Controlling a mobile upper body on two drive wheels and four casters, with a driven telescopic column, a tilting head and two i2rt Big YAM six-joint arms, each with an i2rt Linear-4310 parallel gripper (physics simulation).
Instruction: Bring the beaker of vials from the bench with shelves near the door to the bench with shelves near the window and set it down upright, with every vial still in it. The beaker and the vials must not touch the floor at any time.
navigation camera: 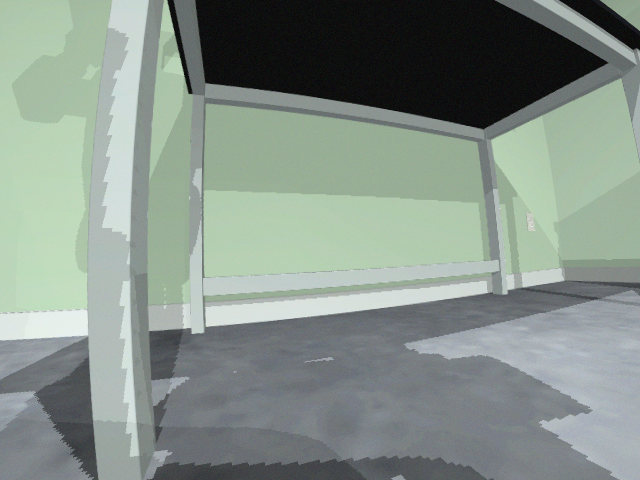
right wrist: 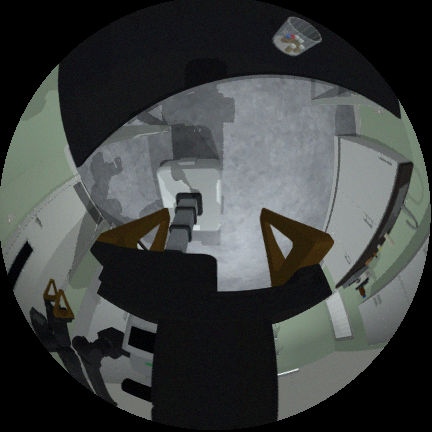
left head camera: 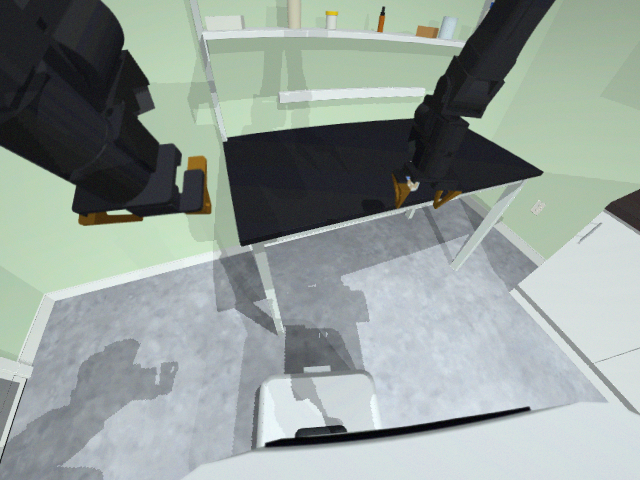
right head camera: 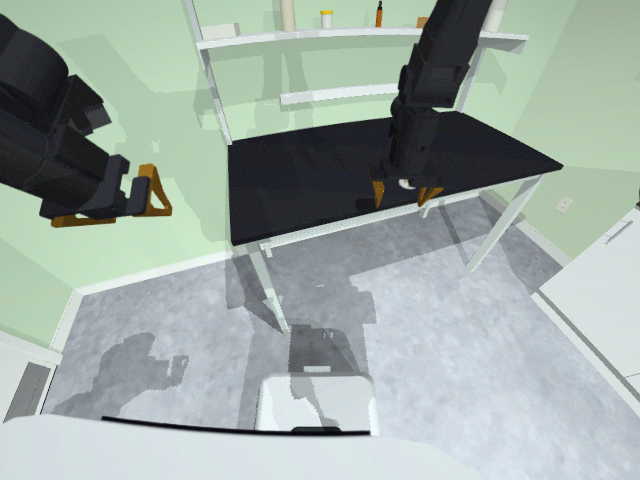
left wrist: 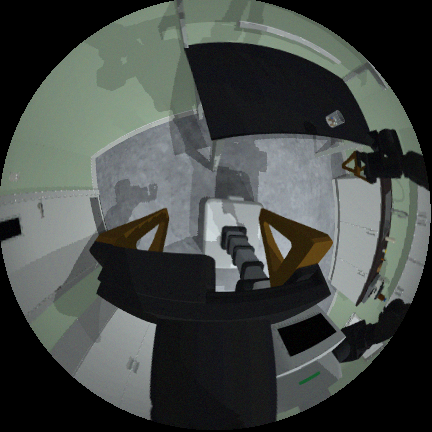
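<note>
The clear beaker (left head camera: pixel 412 182) (right head camera: pixel 406 183) (left wrist: pixel 335 119) (right wrist: pixel 296 37) stands upright on the black bench top (left head camera: pixel 310 170) (right head camera: pixel 310 170) (left wrist: pixel 260 90) (right wrist: pixel 125 60), near its front edge. Several vials with white, red and blue parts show inside it in the right wrist view. My right gripper (left head camera: pixel 417 206) (right head camera: pixel 400 205) (right wrist: pixel 214 212) is open and empty, apart from the beaker, and partly hides it in the head views. My left gripper (left head camera: pixel 147 215) (right head camera: pixel 111 219) (left wrist: pixel 213 212) is open and empty, in the air left of the bench.
A shelf (left head camera: pixel 310 34) (right head camera: pixel 351 33) above the bench holds bottles, a jar and boxes. A bench leg (navigation camera: pixel 116 310) stands close in front at the left of the navigation view. White cabinets (left head camera: pixel 584 289) (right wrist: pixel 367 185) stand at the right. A white rail (left head camera: pixel 351 94) runs along the wall.
</note>
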